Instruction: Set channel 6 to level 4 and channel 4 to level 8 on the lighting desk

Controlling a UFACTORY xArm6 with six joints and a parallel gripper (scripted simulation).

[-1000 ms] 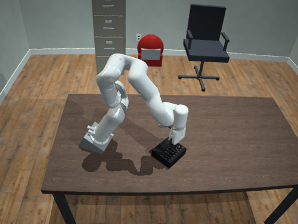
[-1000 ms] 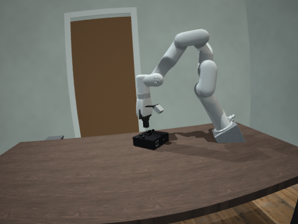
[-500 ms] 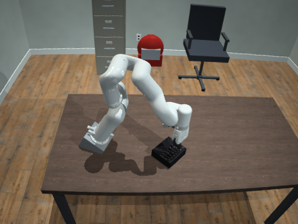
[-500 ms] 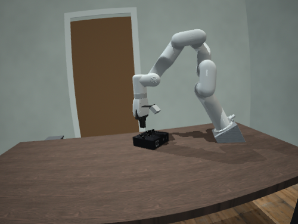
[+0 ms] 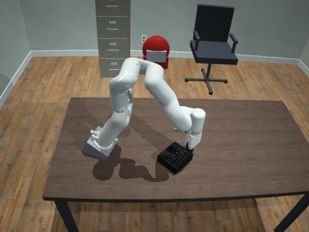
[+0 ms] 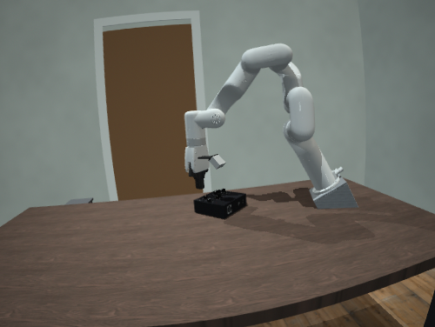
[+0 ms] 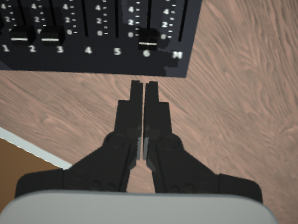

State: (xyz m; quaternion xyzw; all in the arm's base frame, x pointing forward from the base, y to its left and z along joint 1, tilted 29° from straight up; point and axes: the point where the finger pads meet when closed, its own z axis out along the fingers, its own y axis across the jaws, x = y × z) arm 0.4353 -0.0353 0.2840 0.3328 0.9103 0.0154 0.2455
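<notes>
Now: the channel 6 cap 5 cm below my hand, 2 cm to the left of it and 2 cm behind it. The rest, counted from my hand: master cap: 6 cm to the left, 5 cm below, 3 cm behind; channel 3 cap: 6 cm behind, 5 cm below, 3 cm to the right; channel 5 cap: 6 cm behind, 5 cm below, 3 cm to the left.
</notes>
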